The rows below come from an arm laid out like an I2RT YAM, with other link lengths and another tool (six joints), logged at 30 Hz.
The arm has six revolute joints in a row. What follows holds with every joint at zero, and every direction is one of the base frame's. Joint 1 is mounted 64.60 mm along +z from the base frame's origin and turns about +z. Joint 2 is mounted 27.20 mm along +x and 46.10 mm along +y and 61.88 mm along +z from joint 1 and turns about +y. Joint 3 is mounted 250.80 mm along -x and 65.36 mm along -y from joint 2 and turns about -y. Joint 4 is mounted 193.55 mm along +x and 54.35 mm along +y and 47.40 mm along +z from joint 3 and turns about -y. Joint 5 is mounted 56.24 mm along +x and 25.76 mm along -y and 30.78 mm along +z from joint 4 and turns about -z. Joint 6 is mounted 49.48 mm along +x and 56.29 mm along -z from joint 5 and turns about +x. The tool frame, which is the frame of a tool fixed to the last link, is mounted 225.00 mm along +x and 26.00 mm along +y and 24.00 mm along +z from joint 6; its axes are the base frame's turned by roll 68.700, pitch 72.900 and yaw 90.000 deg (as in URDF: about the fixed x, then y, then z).
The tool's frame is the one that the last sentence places.
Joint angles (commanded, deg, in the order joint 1, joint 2, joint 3, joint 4, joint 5, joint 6), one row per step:
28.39, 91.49, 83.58, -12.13, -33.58, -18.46
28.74, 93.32, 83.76, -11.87, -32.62, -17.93
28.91, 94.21, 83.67, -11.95, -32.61, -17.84
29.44, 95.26, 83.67, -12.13, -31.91, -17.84
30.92, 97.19, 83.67, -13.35, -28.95, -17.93
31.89, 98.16, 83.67, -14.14, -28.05, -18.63
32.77, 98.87, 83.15, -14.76, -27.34, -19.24
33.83, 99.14, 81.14, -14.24, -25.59, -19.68
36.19, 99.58, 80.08, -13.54, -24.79, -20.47
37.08, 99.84, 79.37, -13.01, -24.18, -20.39
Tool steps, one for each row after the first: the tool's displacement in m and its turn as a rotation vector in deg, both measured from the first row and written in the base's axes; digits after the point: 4 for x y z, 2 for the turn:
0.0072, 0.0031, -0.0129, -0.74, 1.51, -0.71
0.0079, 0.0051, -0.0210, -1.22, 2.51, -0.57
0.0091, 0.0080, -0.0312, -2.06, 3.45, -0.69
0.0124, 0.0117, -0.0560, -4.75, 5.46, -1.90
0.0089, 0.0155, -0.0689, -6.35, 6.13, -1.49
0.0037, 0.0182, -0.0827, -7.92, 6.97, -1.00
-0.0005, 0.0184, -0.1007, -9.81, 7.59, -1.30
-0.0154, 0.0295, -0.1110, -11.06, 7.19, 0.67
-0.0199, 0.0328, -0.1172, -11.58, 7.38, 1.00

